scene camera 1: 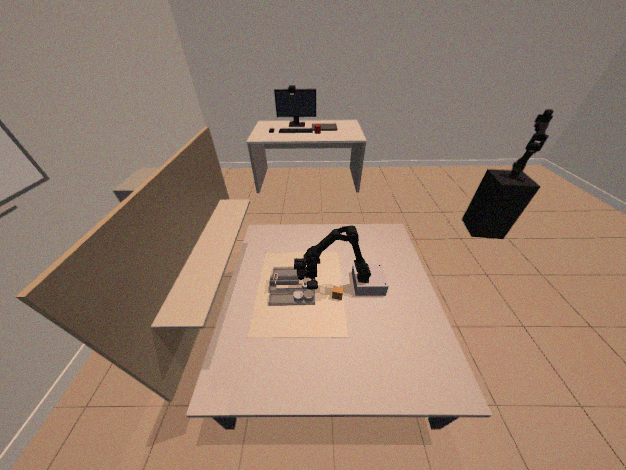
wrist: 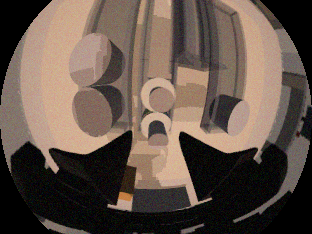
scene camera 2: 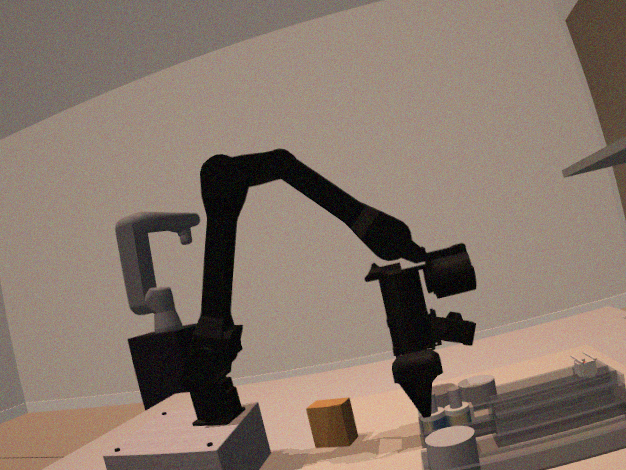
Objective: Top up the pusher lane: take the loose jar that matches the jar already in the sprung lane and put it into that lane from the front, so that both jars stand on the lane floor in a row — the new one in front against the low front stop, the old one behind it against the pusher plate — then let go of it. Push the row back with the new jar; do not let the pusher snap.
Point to a jar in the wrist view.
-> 156, 127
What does the gripper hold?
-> Nothing.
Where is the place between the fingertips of the gripper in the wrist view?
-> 156, 134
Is the gripper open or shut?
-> Open.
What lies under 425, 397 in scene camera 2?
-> The gripper.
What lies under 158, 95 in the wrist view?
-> A jar.
